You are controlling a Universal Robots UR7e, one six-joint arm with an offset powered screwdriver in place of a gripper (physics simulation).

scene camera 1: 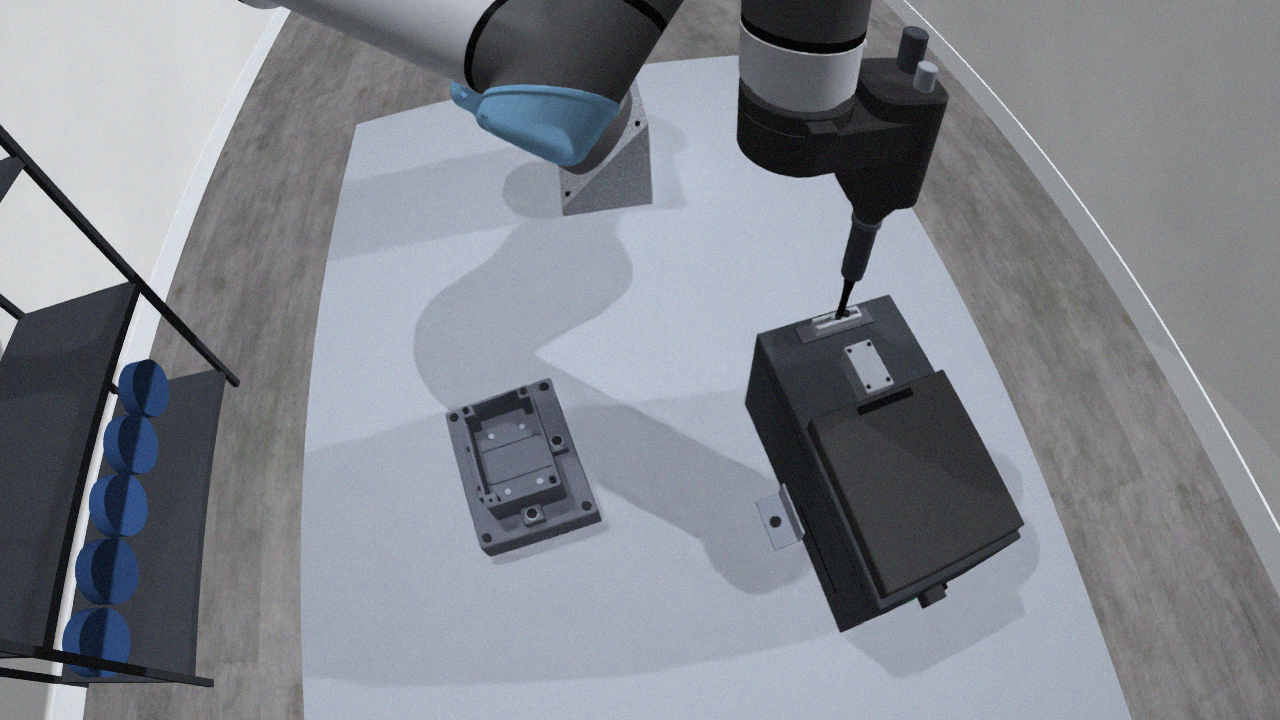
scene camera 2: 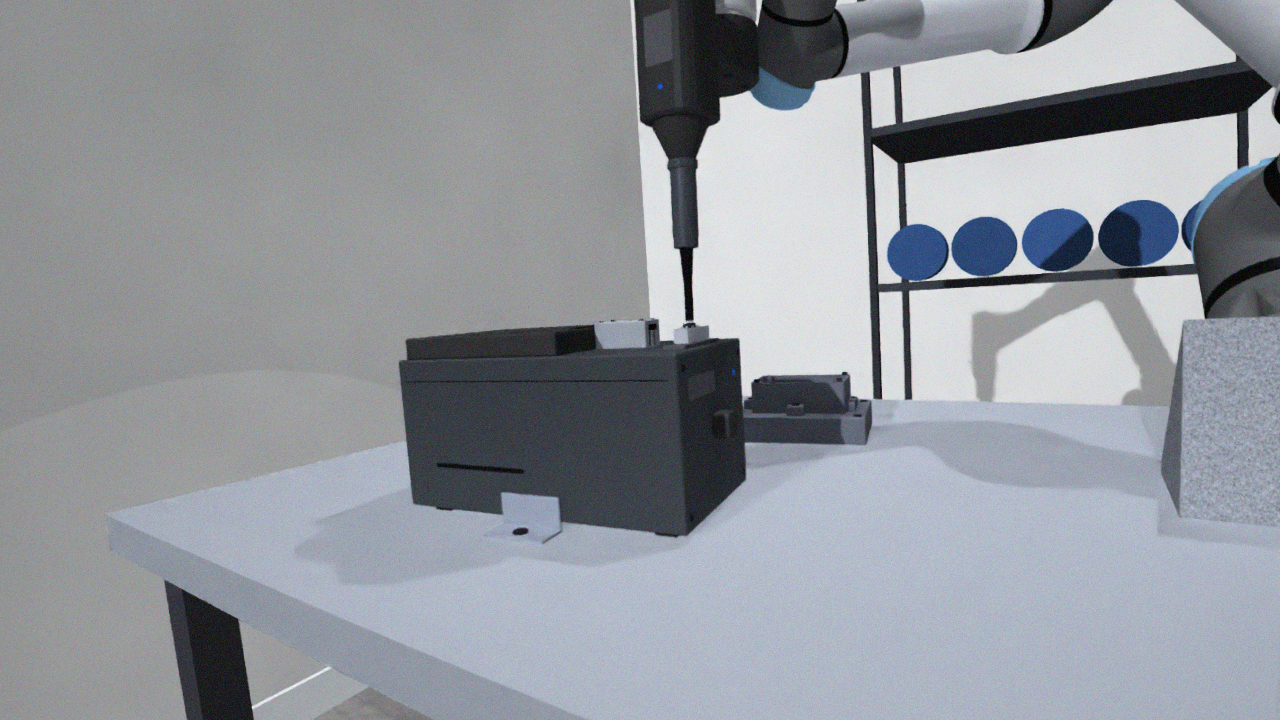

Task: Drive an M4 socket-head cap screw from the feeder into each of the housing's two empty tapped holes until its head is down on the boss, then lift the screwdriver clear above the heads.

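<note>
The powered screwdriver (scene camera 1: 841, 313) (scene camera 2: 689, 320) stands upright over the feeder (scene camera 1: 913, 488) (scene camera 2: 546, 429). Its thin black bit reaches down to the small white pick-up block (scene camera 1: 821, 320) (scene camera 2: 691, 335) on the feeder's top. The tip meets the block's slot, and whether a screw is on the bit cannot be told. The grey housing (scene camera 1: 572, 465) (scene camera 2: 805, 427) lies flat on the table, left of the feeder in scene camera 1 and partly behind it in scene camera 2. One boss (scene camera 1: 556, 440) is on its right side and another boss (scene camera 1: 532, 513) at its near side, each with a dark round centre.
A white plate (scene camera 1: 868, 366) (scene camera 2: 623, 334) sits on the feeder beside the pick-up block. A metal bracket (scene camera 1: 776, 522) (scene camera 2: 529, 512) stands at the feeder's foot. The robot's grey pedestal (scene camera 1: 617, 179) (scene camera 2: 1230, 420) is on the table (scene camera 1: 402, 617) (scene camera 2: 895, 573). A rack (scene camera 1: 76, 219) (scene camera 2: 871, 223) holds blue discs.
</note>
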